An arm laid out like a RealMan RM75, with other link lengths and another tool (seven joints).
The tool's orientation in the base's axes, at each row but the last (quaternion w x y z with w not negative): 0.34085 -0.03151 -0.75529 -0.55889; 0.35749 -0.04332 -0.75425 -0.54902; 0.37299 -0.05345 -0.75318 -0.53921; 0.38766 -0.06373 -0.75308 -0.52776; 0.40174 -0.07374 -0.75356 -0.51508; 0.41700 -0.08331 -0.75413 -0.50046; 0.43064 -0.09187 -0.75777 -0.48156
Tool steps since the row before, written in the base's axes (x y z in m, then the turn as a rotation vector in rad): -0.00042 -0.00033 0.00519 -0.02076 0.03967 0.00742; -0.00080 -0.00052 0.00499 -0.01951 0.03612 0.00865; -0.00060 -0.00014 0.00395 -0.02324 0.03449 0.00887; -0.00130 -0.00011 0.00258 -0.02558 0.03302 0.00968; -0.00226 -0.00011 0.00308 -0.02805 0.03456 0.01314; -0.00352 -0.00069 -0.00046 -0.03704 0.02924 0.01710; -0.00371 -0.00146 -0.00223 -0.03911 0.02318 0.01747
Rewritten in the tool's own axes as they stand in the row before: 0.00329 0.00397 -0.00083 0.00675 0.01202 0.04324; 0.00369 0.00341 -0.00076 0.00771 0.01217 0.03940; 0.00292 0.00270 -0.00037 0.01104 0.00987 0.03986; 0.00261 0.00122 0.00021 0.01365 0.00865 0.03972; 0.00364 0.00097 0.00065 0.01718 0.01054 0.04180; 0.00212 -0.00256 0.00142 0.02729 0.00579 0.04172; 0.00102 -0.00426 0.00128 0.03050 0.00174 0.03793
